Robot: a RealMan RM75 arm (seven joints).
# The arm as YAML. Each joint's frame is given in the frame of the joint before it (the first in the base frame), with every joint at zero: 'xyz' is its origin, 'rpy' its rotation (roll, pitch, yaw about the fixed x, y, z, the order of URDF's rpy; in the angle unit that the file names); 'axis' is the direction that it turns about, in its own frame. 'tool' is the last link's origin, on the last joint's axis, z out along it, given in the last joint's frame.
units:
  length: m
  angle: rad
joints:
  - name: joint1
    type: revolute
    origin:
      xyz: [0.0, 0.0, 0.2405]
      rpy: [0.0, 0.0, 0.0]
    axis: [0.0, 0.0, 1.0]
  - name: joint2
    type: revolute
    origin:
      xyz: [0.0, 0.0, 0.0]
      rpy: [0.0, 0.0, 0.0]
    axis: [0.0, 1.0, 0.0]
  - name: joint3
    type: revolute
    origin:
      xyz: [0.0, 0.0, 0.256]
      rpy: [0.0, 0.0, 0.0]
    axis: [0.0, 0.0, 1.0]
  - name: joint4
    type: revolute
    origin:
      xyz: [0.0, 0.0, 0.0]
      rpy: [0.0, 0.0, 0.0]
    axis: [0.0, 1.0, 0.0]
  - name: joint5
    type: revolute
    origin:
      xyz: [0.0, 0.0, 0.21]
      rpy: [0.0, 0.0, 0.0]
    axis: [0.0, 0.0, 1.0]
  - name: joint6
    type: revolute
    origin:
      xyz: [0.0, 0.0, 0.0]
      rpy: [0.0, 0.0, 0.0]
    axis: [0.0, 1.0, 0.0]
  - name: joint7
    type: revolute
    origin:
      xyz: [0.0, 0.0, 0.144]
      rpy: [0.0, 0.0, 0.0]
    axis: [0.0, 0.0, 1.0]
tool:
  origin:
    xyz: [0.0, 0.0, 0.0]
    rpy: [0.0, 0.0, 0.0]
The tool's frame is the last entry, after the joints.
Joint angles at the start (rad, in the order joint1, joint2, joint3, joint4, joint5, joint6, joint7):
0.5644 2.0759 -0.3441 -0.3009 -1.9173 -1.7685 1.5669
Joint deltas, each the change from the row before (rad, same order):
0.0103 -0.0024 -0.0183 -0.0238 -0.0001 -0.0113 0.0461
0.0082 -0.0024 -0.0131 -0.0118 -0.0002 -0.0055 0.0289
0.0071 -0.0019 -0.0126 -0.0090 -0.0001 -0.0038 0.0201
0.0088 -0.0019 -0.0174 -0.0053 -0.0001 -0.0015 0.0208
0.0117 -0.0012 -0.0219 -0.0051 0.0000 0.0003 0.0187
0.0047 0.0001 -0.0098 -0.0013 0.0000 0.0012 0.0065
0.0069 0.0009 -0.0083 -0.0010 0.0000 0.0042 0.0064
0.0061 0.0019 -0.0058 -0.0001 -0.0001 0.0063 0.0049
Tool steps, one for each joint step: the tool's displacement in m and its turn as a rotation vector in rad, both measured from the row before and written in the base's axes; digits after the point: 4 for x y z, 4 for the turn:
-0.0036 0.0028 0.0031 -0.0337 -0.0024 0.0099
-0.0027 0.0020 0.0015 -0.0236 -0.0024 0.0063
-0.0024 0.0016 0.0009 -0.0183 -0.0044 0.0075
-0.0029 0.0015 -0.0004 -0.0240 -0.0057 0.0080
-0.0040 0.0020 -0.0012 -0.0254 -0.0094 0.0126
-0.0017 0.0007 -0.0010 -0.0106 -0.0044 0.0050
-0.0022 0.0014 -0.0013 -0.0089 -0.0046 0.0042
-0.0020 0.0014 -0.0016 -0.0064 -0.0037 0.0013

